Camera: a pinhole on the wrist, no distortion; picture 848 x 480 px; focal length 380.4 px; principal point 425.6 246.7 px. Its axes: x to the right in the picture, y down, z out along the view. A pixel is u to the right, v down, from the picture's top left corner.
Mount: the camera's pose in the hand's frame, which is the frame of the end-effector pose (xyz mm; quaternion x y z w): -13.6 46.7 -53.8 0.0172 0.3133 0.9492 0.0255
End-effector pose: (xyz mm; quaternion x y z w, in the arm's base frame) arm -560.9 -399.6 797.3 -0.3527 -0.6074 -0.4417 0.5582
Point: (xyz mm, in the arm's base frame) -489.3 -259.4 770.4
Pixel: 513 344
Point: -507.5 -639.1 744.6
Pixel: behind the camera
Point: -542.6 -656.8 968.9
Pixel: behind the camera
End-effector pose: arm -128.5 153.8 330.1 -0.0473 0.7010 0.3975 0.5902
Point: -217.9 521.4 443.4
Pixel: 352 113
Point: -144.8 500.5 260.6
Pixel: 175 261
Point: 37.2 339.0 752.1
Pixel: 800 281
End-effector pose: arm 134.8 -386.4 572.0 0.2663 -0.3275 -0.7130 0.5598
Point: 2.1 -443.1 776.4
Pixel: 287 449
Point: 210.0 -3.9 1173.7
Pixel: 697 221
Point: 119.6 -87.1 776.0
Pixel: outside the picture
